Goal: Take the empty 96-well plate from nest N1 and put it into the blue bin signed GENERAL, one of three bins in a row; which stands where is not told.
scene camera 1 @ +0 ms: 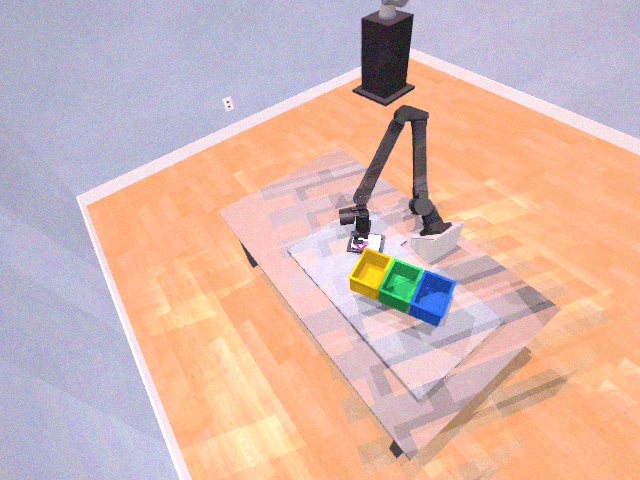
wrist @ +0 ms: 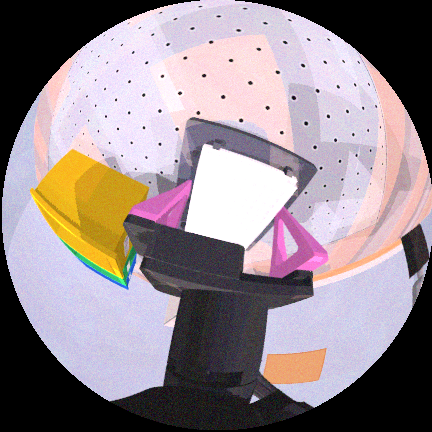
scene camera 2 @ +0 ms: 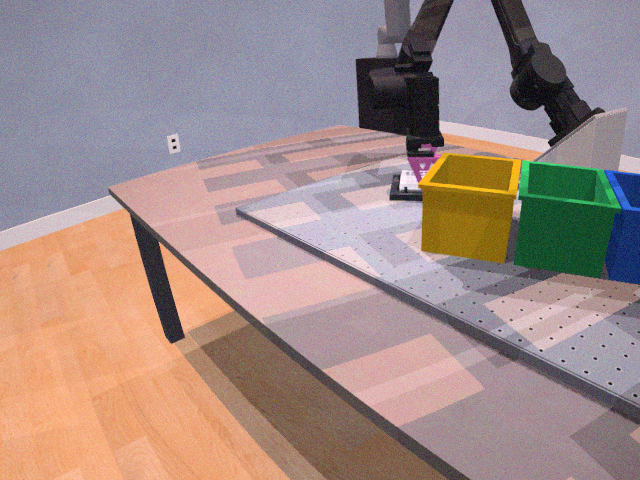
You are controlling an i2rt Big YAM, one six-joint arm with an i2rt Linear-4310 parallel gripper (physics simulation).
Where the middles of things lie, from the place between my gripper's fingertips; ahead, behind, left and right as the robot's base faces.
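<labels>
With the white 96-well plate (wrist: 234,197) in sight, I see that my gripper is 10 mm past it, 20 mm to the right of it and 10 mm below it.
</labels>
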